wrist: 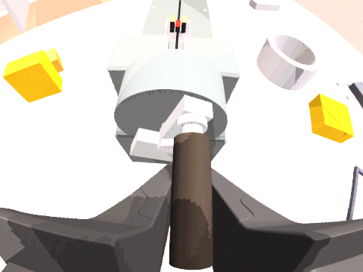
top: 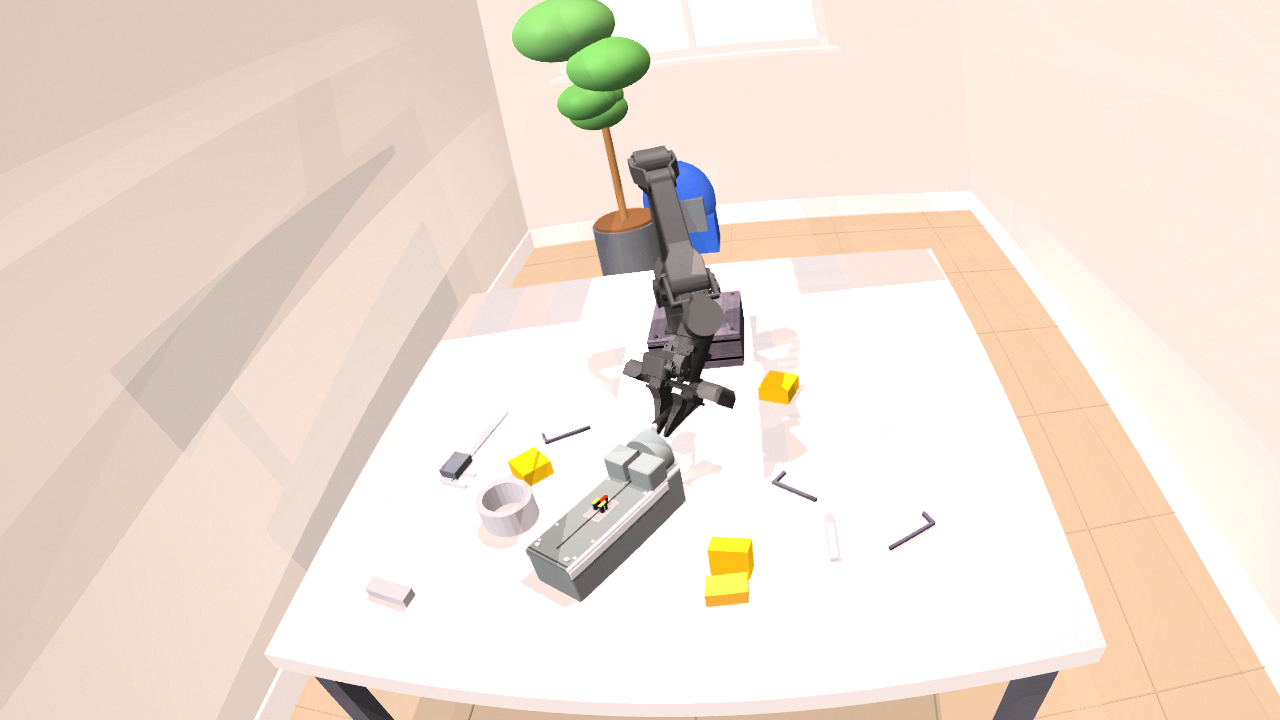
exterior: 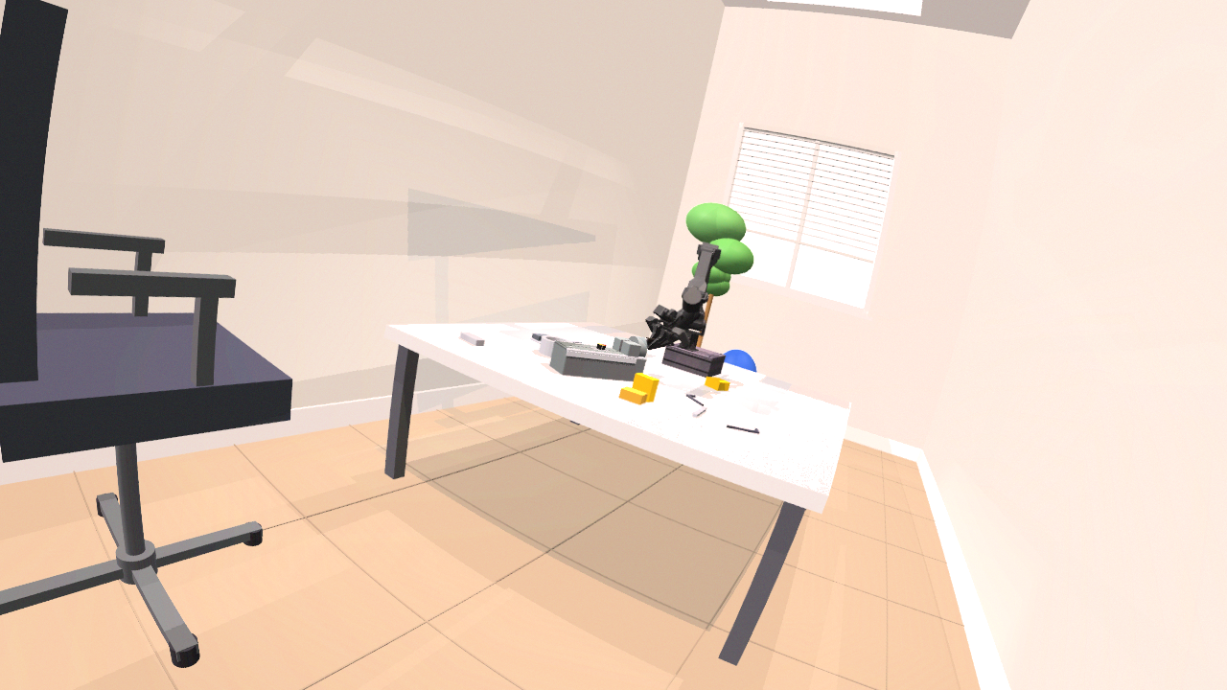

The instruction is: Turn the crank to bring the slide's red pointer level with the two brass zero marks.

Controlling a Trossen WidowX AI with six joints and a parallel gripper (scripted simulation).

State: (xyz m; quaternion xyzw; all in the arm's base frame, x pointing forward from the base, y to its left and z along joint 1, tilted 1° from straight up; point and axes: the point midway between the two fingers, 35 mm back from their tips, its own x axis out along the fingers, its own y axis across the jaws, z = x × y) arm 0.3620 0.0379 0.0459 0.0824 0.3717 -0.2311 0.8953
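Right now my gripper tip is 20 mm below the brown crank handle, 10 mm to the right of it and 10 mm past it. The rest, counted from my gripper tip: red pointer 140 mm ahead, 60 mm to the right, 10 mm below.
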